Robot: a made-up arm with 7 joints.
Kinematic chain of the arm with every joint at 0, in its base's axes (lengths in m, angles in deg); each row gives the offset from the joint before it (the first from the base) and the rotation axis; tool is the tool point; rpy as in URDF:
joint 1: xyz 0 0 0.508 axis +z
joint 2: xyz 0 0 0 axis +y
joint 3: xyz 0 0 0.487 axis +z
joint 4: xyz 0.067 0 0 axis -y
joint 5: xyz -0.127 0 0.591 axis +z
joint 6: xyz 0 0 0 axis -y
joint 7: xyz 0.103 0 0 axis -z
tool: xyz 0 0 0 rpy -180 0 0
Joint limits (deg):
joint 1: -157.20..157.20
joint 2: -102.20..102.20
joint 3: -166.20..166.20
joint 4: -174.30..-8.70
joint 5: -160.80..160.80
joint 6: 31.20..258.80
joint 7: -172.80..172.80
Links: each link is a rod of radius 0.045 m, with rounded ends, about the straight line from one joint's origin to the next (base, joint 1, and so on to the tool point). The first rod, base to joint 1, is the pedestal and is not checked.
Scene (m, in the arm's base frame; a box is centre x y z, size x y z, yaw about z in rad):
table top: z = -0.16
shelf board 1: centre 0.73 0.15 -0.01 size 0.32 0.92 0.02 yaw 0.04
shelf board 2: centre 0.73 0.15 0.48 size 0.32 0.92 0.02 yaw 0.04
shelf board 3: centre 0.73 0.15 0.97 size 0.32 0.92 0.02 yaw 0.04
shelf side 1: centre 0.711 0.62 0.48 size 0.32 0.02 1 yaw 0.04
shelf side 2: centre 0.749 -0.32 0.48 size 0.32 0.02 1 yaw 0.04
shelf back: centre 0.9 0.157 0.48 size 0.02 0.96 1 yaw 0.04
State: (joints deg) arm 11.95 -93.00 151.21 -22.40 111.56 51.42 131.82
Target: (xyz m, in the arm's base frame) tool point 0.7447 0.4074 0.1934
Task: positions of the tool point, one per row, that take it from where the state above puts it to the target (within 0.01 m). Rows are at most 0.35 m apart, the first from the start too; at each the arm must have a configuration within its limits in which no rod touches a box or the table.
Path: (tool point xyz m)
1: -1.1115 0.0825 0.1519
2: -0.9921 0.3593 0.0735
3: -0.7872 0.5894 0.0268
4: -0.5206 0.7404 0.0124
5: -0.2285 0.7916 0.0280
6: 0.0477 0.7391 0.0685
7: 0.2674 0.5963 0.1264
8: 0.3990 0.3935 0.1934
9: 0.5187 0.4221 0.1994
10: 0.6362 0.4259 0.2020
11: 0.7447 0.4073 0.1934

